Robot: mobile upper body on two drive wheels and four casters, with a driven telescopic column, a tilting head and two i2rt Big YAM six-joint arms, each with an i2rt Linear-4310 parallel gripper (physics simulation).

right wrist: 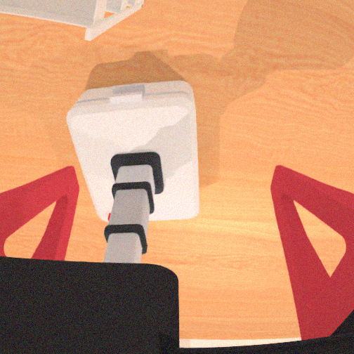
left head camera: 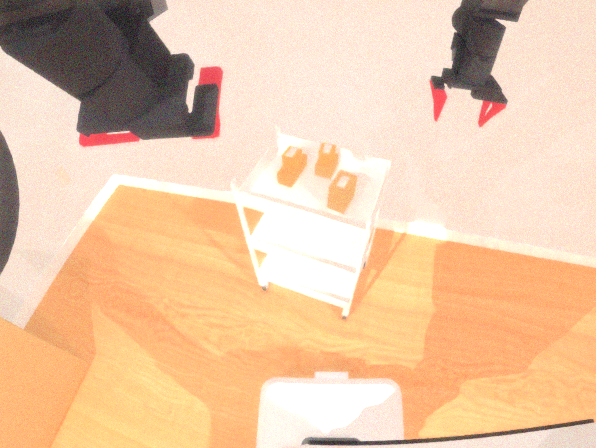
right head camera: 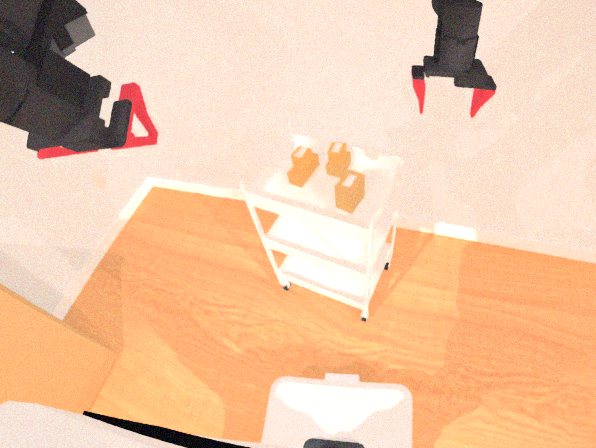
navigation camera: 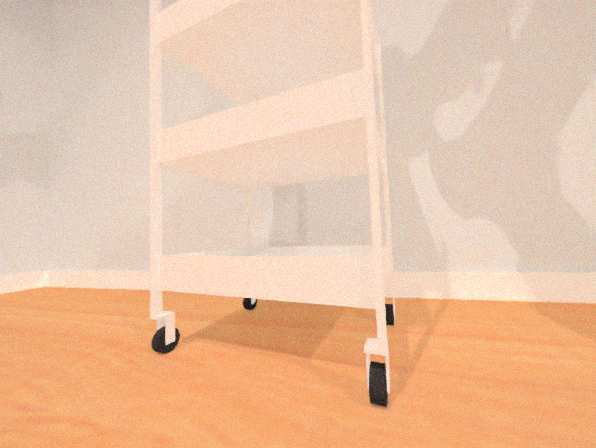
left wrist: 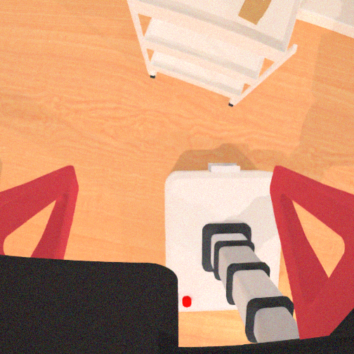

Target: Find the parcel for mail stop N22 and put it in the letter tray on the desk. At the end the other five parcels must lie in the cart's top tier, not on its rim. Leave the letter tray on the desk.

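Frame: origin at the left arm's base, x ahead, y left, z up, level; centimetres.
Seen in the pictures: left gripper, fingertip midpoint: (left head camera: 176, 132) (right head camera: 125, 142); right gripper, fingertip midpoint: (left head camera: 457, 122) (right head camera: 446, 113).
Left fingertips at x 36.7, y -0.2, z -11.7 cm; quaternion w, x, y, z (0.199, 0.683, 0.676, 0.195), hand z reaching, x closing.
A point is followed by its place in that frame.
The white cart (left head camera: 305, 257) {z -94.9, x 72.2, y -11.7 cm} (right head camera: 320, 256) {z -101.2, x 76.6, y -11.6 cm} (left wrist: 210, 31) (right wrist: 50, 14) (navigation camera: 265, 280) {z -124.9, x 71.4, y -13.8 cm} stands ahead, apart from both grippers. On its top tier are brown parcels with white labels: some at the left (left head camera: 289, 175) {z -69.5, x 89.1, y -6.1 cm} (right head camera: 301, 175) {z -69.8, x 89.4, y -6.9 cm}, some behind (left head camera: 324, 167) {z -70.0, x 93.8, y -18.1 cm} (right head camera: 338, 167) {z -69.9, x 93.3, y -19.4 cm}, and a larger one at the right (left head camera: 340, 197) {z -67.2, x 77.1, y -22.9 cm} (right head camera: 348, 197) {z -67.1, x 76.8, y -23.5 cm}. Some look stacked or close together; the labels are unreadable. Part of a parcel (left wrist: 255, 10) shows in the left wrist view. My left gripper (left head camera: 150, 140) (right head camera: 97, 147) (left wrist: 173, 176) and right gripper (left head camera: 458, 122) {z -27.6, x 62.8, y -44.2 cm} (right head camera: 447, 114) {z -27.6, x 62.8, y -44.2 cm} (right wrist: 175, 170) are open and empty. The letter tray does not show.
My white base (left head camera: 330, 410) {z -114.9, x 20.1, y -22.1 cm} (right head camera: 340, 410) {z -115.0, x 21.1, y -23.2 cm} (left wrist: 190, 200) (right wrist: 175, 115) is in front of the cart. A flat orange-brown surface (left head camera: 40, 380) {z -109.4, x 16.2, y 94.8 cm} (right head camera: 45, 345) {z -91.2, x 20.4, y 93.9 cm}, perhaps a desk, is at the lower left. Walls with a pale baseboard (left head camera: 175, 191) {z -138.8, x 146.7, y 77.0 cm} (right head camera: 195, 187) {z -135.1, x 148.1, y 83.7 cm} (navigation camera: 500, 287) {z -136.8, x 114.3, y -82.1 cm} run behind the cart.
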